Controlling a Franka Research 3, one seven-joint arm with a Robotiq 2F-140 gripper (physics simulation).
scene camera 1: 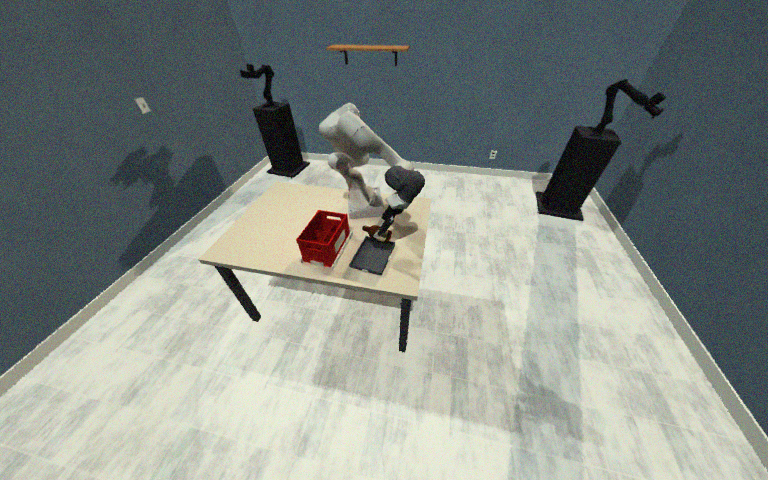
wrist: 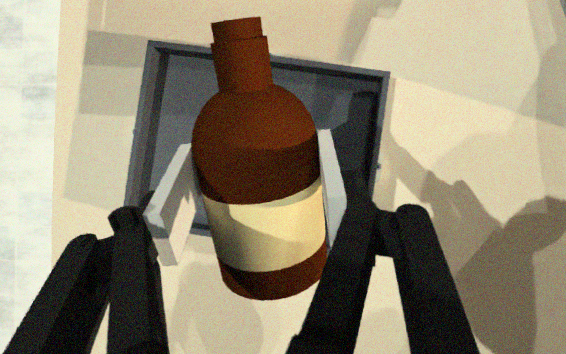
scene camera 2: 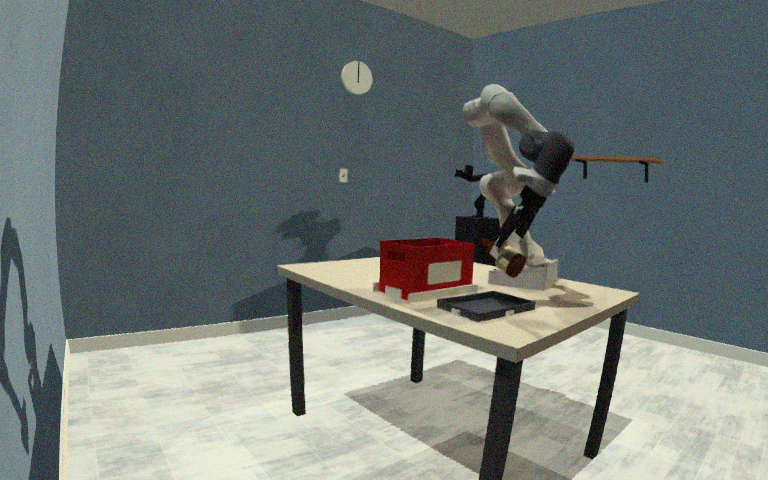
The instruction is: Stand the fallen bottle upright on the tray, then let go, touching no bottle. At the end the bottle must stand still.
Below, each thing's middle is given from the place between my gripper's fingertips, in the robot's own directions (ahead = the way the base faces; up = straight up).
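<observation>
I can see my gripper, and it's 1 cm above the brown bottle [scene camera 2: 511,262] and 1 cm to the right of it.
</observation>
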